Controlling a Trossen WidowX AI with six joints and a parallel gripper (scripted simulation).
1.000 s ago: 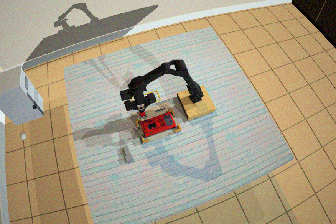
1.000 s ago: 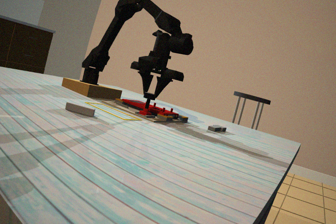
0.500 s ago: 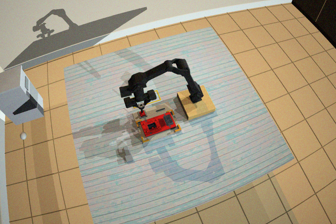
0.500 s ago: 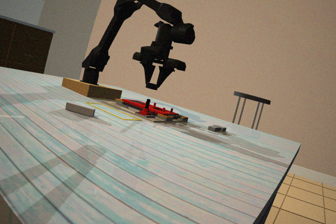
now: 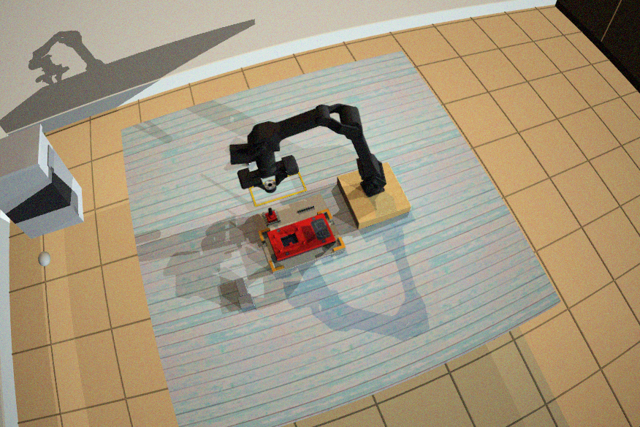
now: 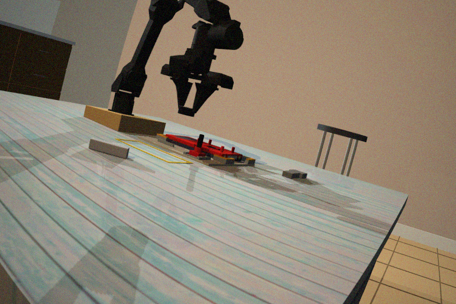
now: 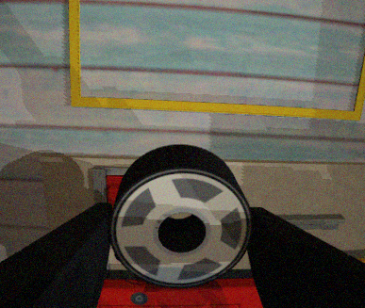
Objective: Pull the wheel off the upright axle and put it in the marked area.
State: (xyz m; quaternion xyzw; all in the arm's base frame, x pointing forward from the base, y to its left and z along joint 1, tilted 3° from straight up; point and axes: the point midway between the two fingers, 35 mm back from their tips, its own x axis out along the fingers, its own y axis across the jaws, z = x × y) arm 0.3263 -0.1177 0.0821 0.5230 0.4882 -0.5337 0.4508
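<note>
Now: the upright axle 7 cm below my gripper tip, 5 cm to the left of it and 3 cm ahead of it. Also, from my gripper tip: wheel (right at my gripper tip).
</note>
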